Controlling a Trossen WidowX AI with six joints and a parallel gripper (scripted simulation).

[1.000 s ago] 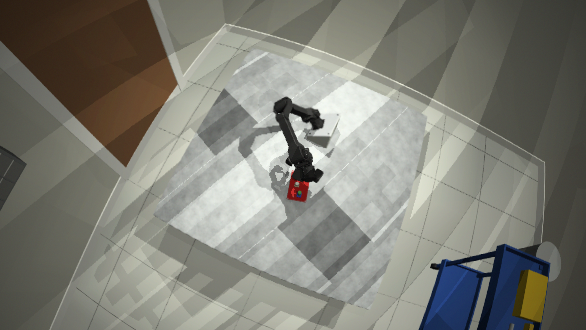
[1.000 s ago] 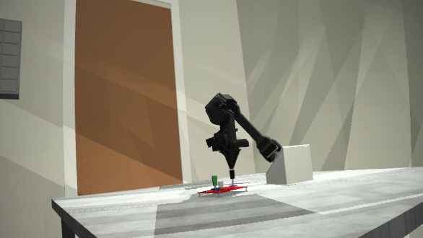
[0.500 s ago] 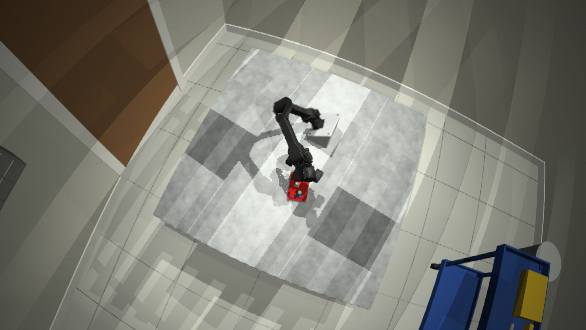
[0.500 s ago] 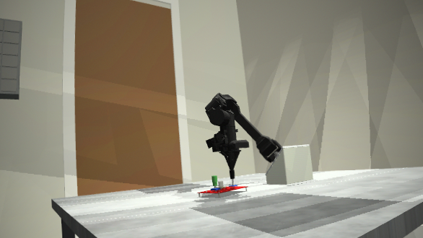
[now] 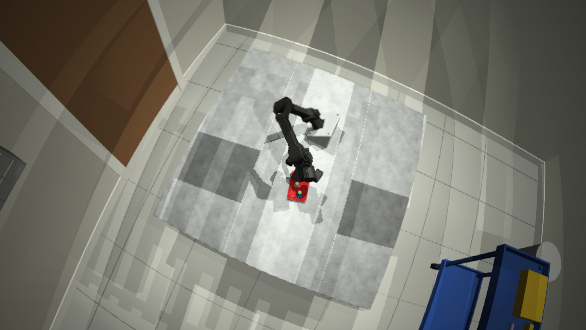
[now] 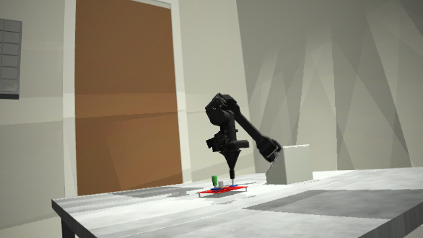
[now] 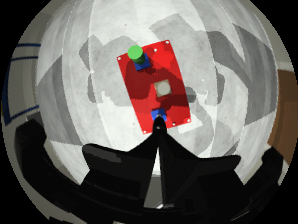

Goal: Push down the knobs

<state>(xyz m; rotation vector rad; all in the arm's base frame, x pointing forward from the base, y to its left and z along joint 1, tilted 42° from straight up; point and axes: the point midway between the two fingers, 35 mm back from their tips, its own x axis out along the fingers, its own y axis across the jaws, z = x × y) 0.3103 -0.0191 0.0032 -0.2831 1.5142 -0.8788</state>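
Now: the black knob 10 mm below my gripper tip. The rest, counted from my gripper tip: green knob 100 mm ahead, 30 mm below, 10 mm to the left.
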